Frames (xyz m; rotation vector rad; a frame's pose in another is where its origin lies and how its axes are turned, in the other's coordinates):
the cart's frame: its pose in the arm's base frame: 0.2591 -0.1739 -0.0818 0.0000 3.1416 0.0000
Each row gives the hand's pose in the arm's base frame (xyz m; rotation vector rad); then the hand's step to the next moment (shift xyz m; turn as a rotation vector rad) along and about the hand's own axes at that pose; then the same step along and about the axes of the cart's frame.
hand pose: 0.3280 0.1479 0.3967 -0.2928 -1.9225 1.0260
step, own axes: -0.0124 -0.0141 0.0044 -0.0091 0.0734 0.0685
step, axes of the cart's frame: -0.0061 -0.0182 -0.0020 0.0643 0.0039 0.0776
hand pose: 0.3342 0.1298 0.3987 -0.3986 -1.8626 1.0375
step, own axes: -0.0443 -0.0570 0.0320 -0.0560 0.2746 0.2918
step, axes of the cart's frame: -0.0040 -0.0777 -0.0133 0.2594 -0.0171 0.3100
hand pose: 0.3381 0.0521 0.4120 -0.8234 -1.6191 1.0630
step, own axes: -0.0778 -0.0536 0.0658 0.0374 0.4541 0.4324
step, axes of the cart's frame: 0.0426 -0.1062 -0.0130 0.4169 0.0998 0.4591
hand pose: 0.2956 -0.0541 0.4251 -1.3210 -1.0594 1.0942
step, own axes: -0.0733 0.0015 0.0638 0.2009 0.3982 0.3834
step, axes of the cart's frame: 0.0762 -0.0604 -0.0004 0.3389 0.2534 0.4085
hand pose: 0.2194 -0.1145 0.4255 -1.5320 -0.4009 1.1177
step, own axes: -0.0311 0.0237 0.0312 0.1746 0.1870 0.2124
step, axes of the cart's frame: 0.0481 -0.0128 0.0052 0.1461 0.1987 0.2230
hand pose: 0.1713 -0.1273 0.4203 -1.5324 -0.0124 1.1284
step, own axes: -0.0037 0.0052 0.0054 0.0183 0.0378 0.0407
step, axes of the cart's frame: 0.0083 0.0003 0.0009 0.0372 0.0288 0.0347
